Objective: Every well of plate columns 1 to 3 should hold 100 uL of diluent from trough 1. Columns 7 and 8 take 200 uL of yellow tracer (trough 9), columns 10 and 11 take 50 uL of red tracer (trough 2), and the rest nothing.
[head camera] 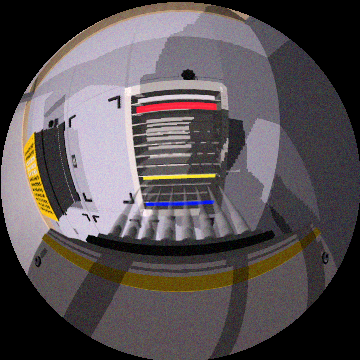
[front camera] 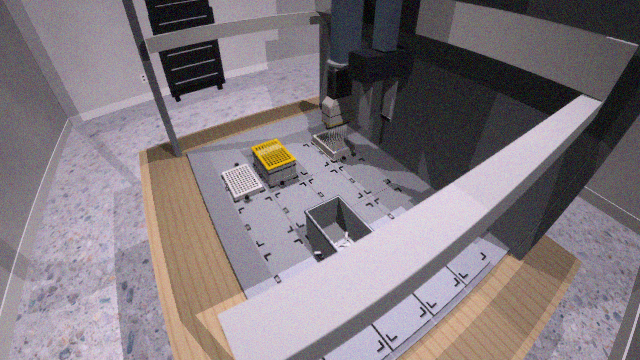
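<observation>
The pipetting head [front camera: 332, 112] hangs above the trough rack [front camera: 325, 148] [head camera: 132, 150] at the back right of the deck. Thin tips [front camera: 338, 132] [head camera: 167, 227] point down from it; their ends show near the yellow and blue strips. I cannot tell whether they touch liquid. In the head view a pale strip [head camera: 176, 98] lies at the far end, beside red liquid [head camera: 176, 107]; yellow liquid [head camera: 180, 177] and blue liquid [head camera: 178, 202] are nearer. The white well plate [front camera: 242, 181] lies at the deck's left; its well contents are too small to tell. The parked plate gripper [front camera: 380, 117] is open and empty.
A yellow-topped tip rack [front camera: 273, 154] [head camera: 41, 180] stands between plate and troughs. A grey waste bin [front camera: 319, 227] with white pieces inside stands towards the front. A pale beam [front camera: 400, 250] crosses the front. A black drawer cabinet [front camera: 192, 62] stands behind the bench.
</observation>
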